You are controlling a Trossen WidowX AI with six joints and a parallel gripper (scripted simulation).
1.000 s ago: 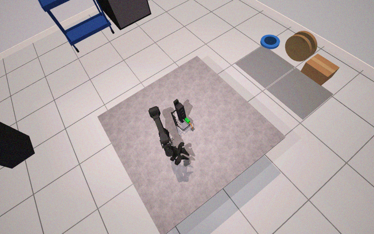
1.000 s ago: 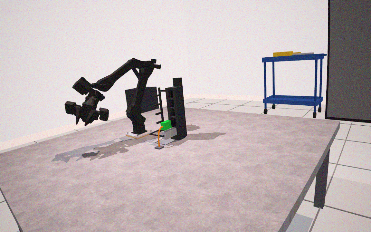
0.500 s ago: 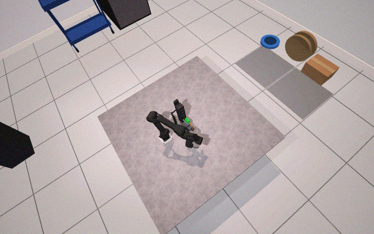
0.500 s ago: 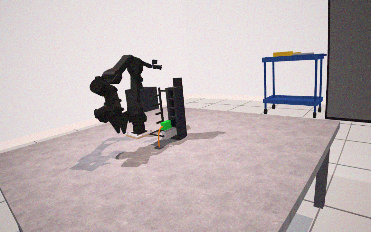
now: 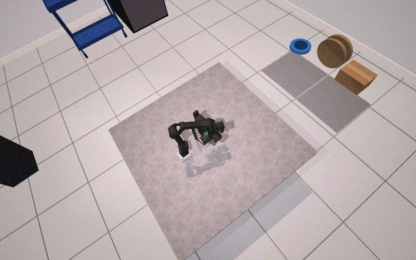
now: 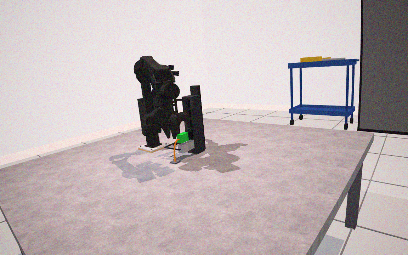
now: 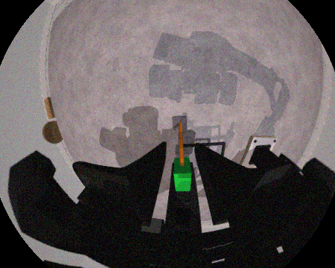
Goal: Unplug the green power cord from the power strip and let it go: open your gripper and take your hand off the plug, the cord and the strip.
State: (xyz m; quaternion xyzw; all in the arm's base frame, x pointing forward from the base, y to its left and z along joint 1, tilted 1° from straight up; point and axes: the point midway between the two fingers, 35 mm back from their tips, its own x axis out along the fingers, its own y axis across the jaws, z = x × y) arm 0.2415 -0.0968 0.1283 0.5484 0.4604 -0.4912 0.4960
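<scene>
Now: the green plug 1 cm behind my gripper tip and 8 cm to the left of it.
</scene>
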